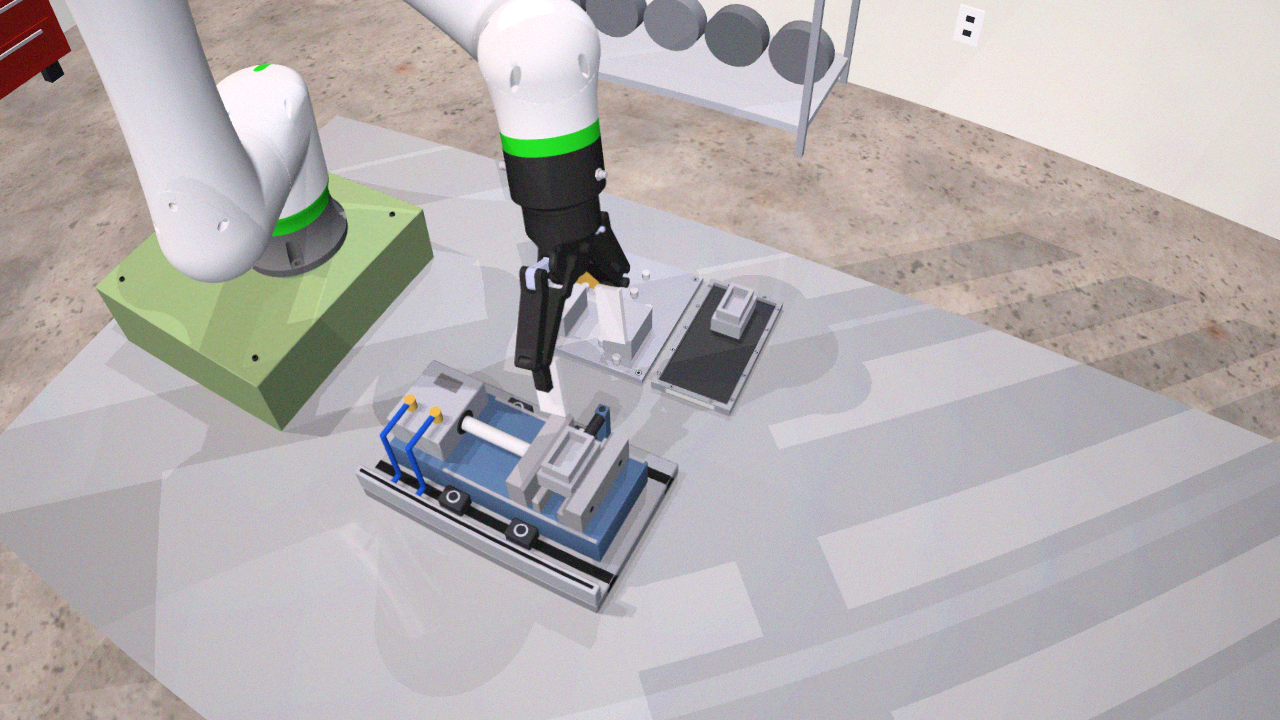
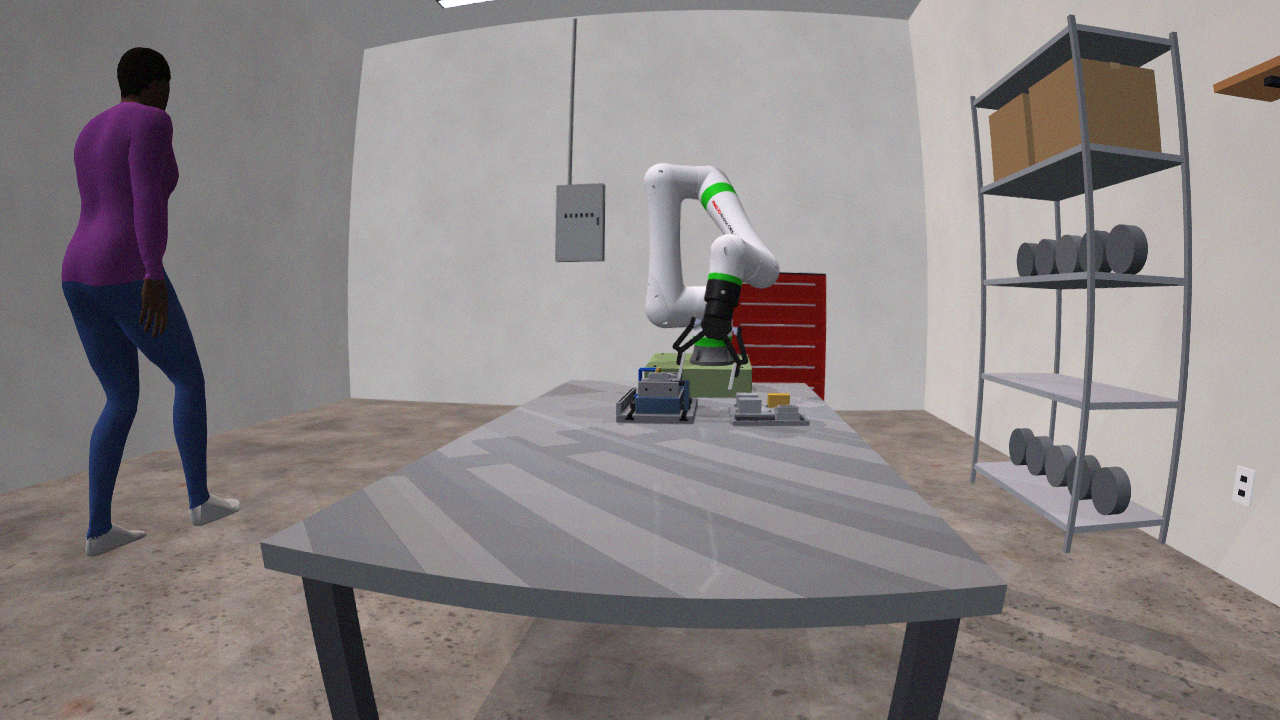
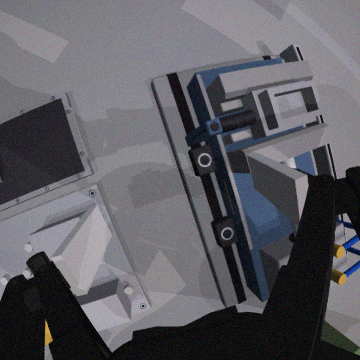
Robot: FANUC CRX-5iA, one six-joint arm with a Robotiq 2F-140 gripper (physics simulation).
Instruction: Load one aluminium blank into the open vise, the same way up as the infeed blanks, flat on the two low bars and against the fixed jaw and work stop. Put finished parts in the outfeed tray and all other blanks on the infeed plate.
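Observation:
My gripper is open and empty, with one pale finger over the moving-jaw end of the vise and the other over the infeed plate. A pocketed grey part sits pocket up between the jaws, beside the work stop. Whether the moving jaw touches it is unclear. Another pocketed part lies in the outfeed tray. Two grey blanks stand on the plate, one partly hidden and one nearer the tray.
A yellow block is on the infeed plate, partly hidden by the gripper. Blue hoses with yellow fittings rise at the vise's far end. The green robot base stands behind. A person stands left of the table.

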